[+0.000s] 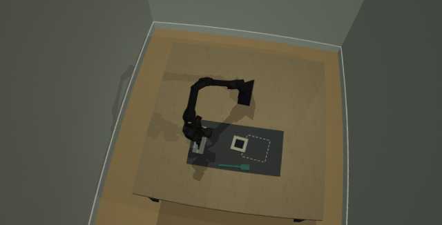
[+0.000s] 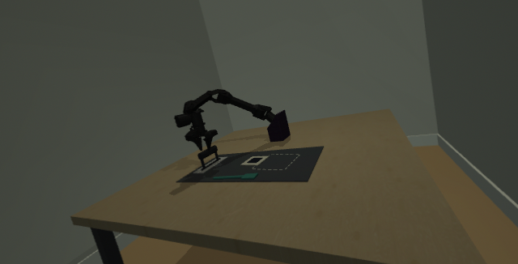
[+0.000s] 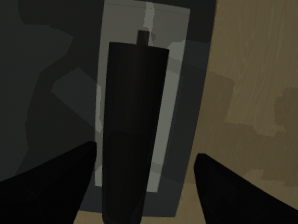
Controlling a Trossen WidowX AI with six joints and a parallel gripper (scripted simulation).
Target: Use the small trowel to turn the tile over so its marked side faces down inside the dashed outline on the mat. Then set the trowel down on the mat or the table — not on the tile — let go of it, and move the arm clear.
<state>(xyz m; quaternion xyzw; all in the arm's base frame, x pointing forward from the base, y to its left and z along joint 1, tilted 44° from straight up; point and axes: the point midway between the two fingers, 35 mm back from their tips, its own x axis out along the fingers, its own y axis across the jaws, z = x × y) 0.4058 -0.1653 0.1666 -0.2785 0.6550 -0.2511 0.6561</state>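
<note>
The grey flat-bladed trowel is 2 cm ahead of my gripper tip, 1 cm to the left of it and 5 cm below it. From my gripper tip the other things lie so: small green trowel 13 cm ahead, 30 cm to the left, 8 cm below; then dark mat 1 cm behind, 27 cm to the left, 10 cm below; then tile 4 cm behind, 28 cm to the left, 8 cm below.
</note>
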